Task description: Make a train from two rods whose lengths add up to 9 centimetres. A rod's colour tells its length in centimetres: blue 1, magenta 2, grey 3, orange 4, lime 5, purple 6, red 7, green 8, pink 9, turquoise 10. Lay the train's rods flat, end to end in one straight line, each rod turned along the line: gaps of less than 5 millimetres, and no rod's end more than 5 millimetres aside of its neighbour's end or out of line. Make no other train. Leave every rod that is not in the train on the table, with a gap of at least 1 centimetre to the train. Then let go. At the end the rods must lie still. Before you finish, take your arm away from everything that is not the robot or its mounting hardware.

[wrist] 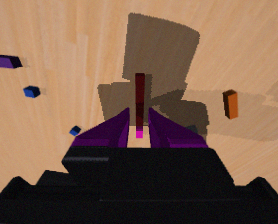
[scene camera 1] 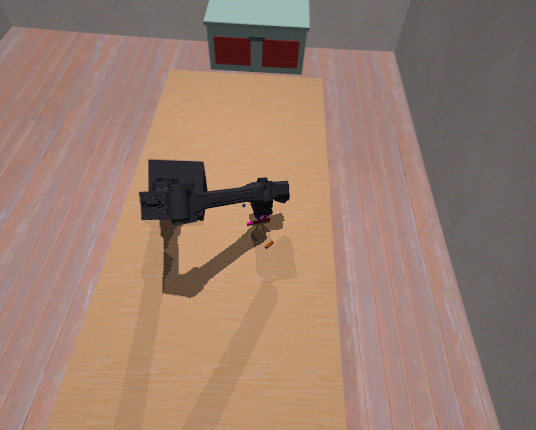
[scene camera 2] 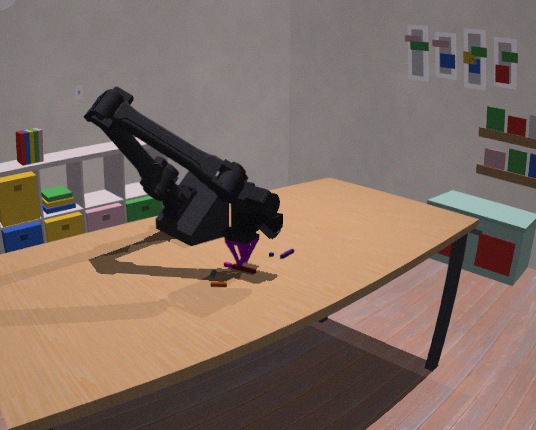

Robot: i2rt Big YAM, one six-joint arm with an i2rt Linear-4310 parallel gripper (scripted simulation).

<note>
In view: my gripper (scene camera 2: 242, 263).
My gripper shows as well in the wrist view (wrist: 138, 112).
</note>
